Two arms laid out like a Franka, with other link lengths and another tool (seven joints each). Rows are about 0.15 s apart.
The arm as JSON. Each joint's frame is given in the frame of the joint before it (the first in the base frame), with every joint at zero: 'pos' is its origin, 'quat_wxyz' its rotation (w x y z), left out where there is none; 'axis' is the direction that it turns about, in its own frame. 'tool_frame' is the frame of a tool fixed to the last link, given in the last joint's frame.
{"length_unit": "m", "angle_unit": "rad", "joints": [
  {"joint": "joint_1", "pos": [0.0, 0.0, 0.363], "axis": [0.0, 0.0, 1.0]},
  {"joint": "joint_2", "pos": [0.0, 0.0, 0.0], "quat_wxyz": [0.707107, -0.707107, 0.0, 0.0], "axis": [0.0, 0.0, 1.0]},
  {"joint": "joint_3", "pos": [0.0, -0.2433, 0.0], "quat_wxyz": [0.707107, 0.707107, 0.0, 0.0], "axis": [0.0, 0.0, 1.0]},
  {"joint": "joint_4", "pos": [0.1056, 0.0, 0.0], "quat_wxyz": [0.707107, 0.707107, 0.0, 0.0], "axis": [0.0, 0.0, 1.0]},
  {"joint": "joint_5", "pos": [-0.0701, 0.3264, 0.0], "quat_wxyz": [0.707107, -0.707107, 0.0, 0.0], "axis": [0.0, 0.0, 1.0]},
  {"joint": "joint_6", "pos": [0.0, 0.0, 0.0], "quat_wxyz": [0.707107, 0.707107, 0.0, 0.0], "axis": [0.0, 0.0, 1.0]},
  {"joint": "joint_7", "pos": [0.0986, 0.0, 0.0], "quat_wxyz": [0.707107, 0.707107, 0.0, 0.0], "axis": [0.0, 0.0, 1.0]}
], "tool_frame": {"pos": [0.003, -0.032, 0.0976], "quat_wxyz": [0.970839, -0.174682, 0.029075, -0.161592]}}
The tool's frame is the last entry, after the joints.
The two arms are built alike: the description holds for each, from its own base.
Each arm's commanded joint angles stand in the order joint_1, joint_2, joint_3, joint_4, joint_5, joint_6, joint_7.
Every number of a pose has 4 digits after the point.
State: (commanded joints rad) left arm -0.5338 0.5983 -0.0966 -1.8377 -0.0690 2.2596 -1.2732; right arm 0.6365 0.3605 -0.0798 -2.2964 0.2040 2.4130 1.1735
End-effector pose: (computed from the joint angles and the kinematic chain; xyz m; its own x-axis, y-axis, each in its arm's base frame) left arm 0.4418 -0.3102 0.1938 0.5026 0.8595 -0.0932 0.8583 -0.4831 0.1731; right arm 0.4260 0.2654 0.1725 0.8717 -0.4419 -0.2118 -0.3074 -0.8297 0.4659
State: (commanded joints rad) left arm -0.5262 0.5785 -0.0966 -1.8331 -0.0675 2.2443 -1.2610; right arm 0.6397 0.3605 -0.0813 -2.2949 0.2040 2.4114 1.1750
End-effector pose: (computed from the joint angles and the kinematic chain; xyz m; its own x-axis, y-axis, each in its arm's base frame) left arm 0.4470 -0.3081 0.2051 0.5092 0.8555 -0.0943 0.8535 -0.4878 0.1833; right arm 0.4259 0.2663 0.1728 0.8720 -0.4416 -0.2114 -0.3070 -0.8296 0.4664
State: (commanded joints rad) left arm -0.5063 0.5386 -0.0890 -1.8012 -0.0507 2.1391 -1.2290; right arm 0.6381 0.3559 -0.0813 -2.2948 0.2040 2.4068 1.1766
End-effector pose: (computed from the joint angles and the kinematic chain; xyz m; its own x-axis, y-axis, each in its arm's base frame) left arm 0.4597 -0.2967 0.2317 0.5286 0.8447 -0.0843 0.8444 -0.5130 0.1546; right arm 0.4266 0.2660 0.1747 0.8706 -0.4439 -0.2121 -0.3092 -0.8290 0.4659
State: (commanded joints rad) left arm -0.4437 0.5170 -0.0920 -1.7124 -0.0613 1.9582 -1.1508; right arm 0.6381 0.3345 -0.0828 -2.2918 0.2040 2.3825 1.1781
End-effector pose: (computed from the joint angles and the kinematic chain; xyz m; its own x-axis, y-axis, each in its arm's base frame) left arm 0.4840 -0.2710 0.2649 0.5389 0.8342 -0.1175 0.8423 -0.5311 0.0925; right arm 0.4282 0.2672 0.1839 0.8696 -0.4439 -0.2162 -0.3090 -0.8308 0.4629
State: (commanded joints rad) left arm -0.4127 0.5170 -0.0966 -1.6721 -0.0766 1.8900 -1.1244; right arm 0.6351 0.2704 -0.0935 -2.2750 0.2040 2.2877 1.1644
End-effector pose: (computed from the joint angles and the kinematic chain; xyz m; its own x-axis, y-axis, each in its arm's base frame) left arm 0.4933 -0.2595 0.2759 0.5296 0.8360 -0.1434 0.8481 -0.5254 0.0689; right arm 0.4340 0.2674 0.2127 0.8686 -0.4338 -0.2396 -0.2928 -0.8392 0.4582
